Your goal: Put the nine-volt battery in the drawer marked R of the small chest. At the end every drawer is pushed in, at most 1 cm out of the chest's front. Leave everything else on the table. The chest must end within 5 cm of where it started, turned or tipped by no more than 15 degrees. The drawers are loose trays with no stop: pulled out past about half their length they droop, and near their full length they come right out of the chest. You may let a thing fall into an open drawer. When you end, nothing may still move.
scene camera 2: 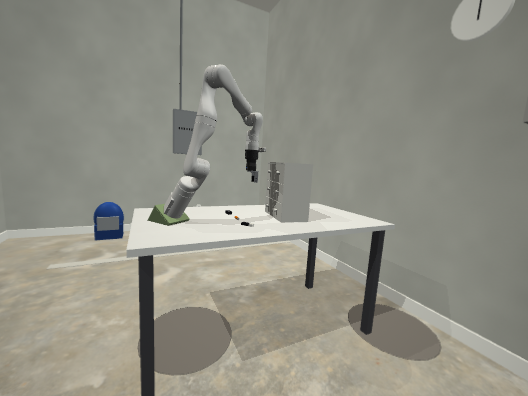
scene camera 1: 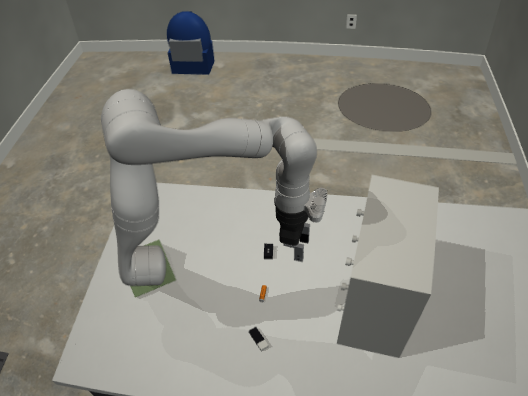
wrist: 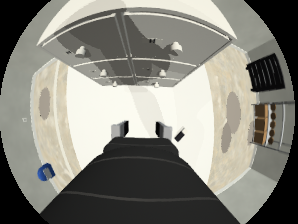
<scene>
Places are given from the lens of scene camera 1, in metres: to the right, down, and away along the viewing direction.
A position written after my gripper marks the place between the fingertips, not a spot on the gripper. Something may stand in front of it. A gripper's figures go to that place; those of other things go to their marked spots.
my gripper (scene camera 1: 301,250): 0.09, 0.13, 1.14
small chest (scene camera 1: 391,280): 0.26, 0.17, 0.93
</scene>
